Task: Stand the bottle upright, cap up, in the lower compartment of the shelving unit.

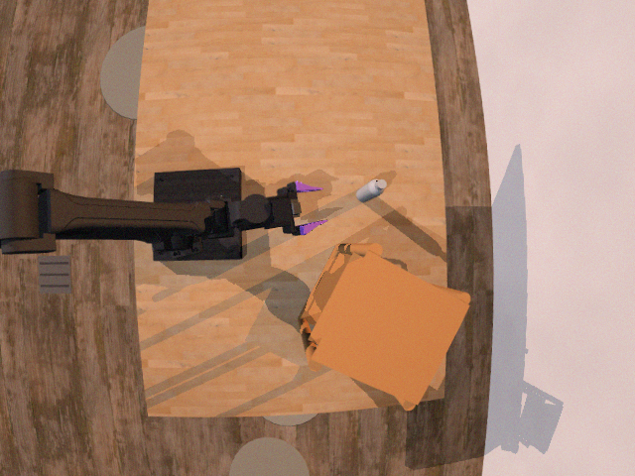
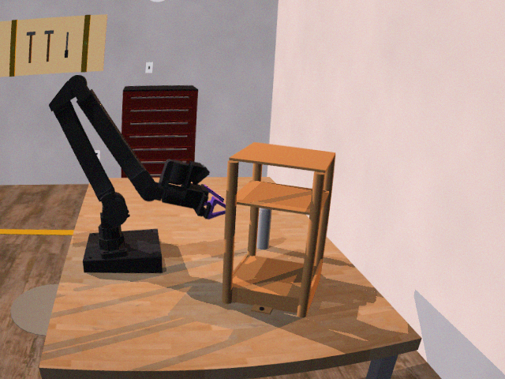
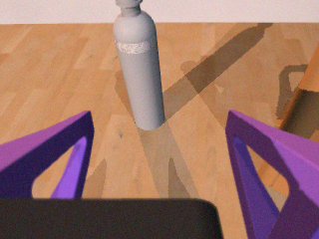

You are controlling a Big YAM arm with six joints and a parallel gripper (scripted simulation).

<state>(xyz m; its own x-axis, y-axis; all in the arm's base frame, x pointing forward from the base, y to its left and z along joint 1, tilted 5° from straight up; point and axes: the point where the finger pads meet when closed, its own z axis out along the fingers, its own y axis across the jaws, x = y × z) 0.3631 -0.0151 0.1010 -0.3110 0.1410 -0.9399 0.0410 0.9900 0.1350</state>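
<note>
Now: the grey bottle 150 mm ahead of my hand, 20 mm to the left of it and 40 mm below it. Also, from my hand: shelving unit (60 mm ahead, 260 mm to the right, 20 mm above).
</note>
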